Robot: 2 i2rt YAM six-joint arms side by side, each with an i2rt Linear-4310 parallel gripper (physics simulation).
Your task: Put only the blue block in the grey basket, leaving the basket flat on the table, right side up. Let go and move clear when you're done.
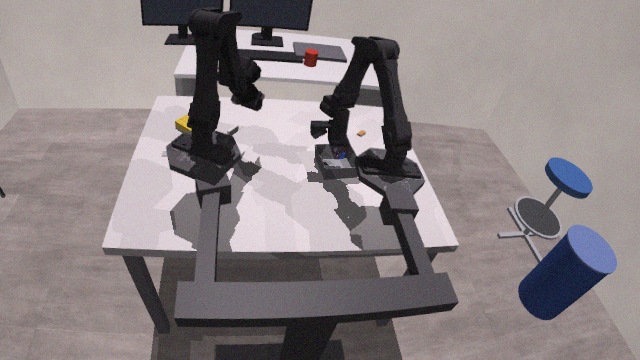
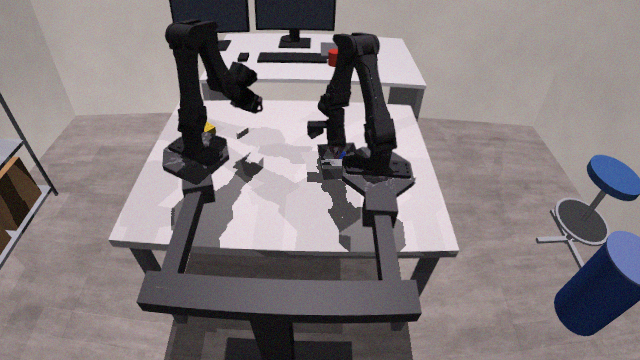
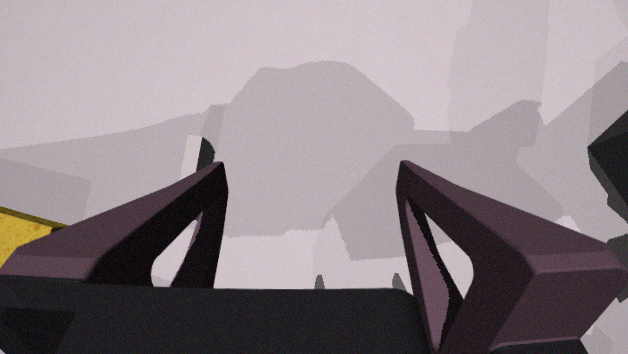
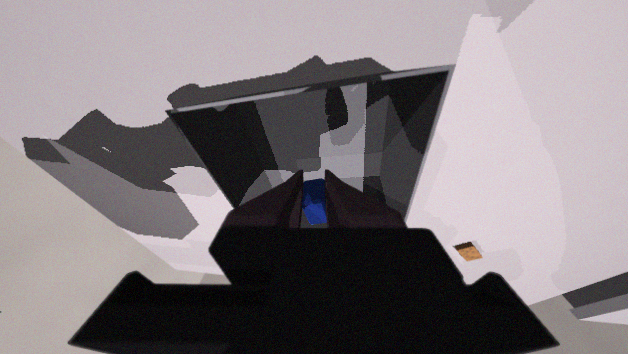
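Seen in the pictures: left gripper, between the fingertips: (image 1: 253,105) (image 2: 255,107) (image 3: 311,175); right gripper, between the fingertips: (image 1: 335,157) (image 2: 336,157) (image 4: 313,176); left arm's base, origin of its link: (image 1: 202,149) (image 2: 195,151); right arm's base, origin of its link: (image 1: 390,169) (image 2: 378,168).
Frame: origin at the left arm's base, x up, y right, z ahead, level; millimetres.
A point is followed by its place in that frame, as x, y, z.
The blue block (image 1: 342,155) @[-143, 365, 386] (image 2: 342,155) @[-143, 364, 384] (image 4: 314,202) @[-136, 345, 383] is between the fingers of my right gripper (image 1: 340,152) @[-159, 342, 379] (image 2: 338,153) @[-159, 342, 379] (image 4: 313,176) @[-159, 342, 379], which is shut on it and points down into the grey basket. The grey basket (image 1: 343,173) @[-176, 395, 327] (image 2: 331,173) @[-172, 360, 301] (image 4: 204,150) @[-153, 357, 298] stands flat and right side up on the table, beside the right arm's base. Whether the block touches the basket's floor cannot be told. My left gripper (image 1: 260,102) @[-29, -8, 352] (image 2: 259,105) @[-29, -8, 352] (image 3: 311,175) @[-29, -8, 352] is partly open and empty, above the table, well away from the basket.
A small orange block (image 1: 361,133) @[-199, 385, 662] (image 4: 469,252) @[-199, 381, 664] lies behind the basket. A yellow object (image 1: 183,123) @[-177, -304, 284] (image 2: 209,128) @[-176, -241, 302] (image 3: 25,232) @[-177, -252, 320] lies near the left arm's base, and a small grey piece (image 1: 233,130) @[-193, -104, 367] (image 2: 242,133) @[-197, -104, 365] lies beside it. A red cup (image 1: 311,58) (image 2: 333,57) stands on the desk behind.
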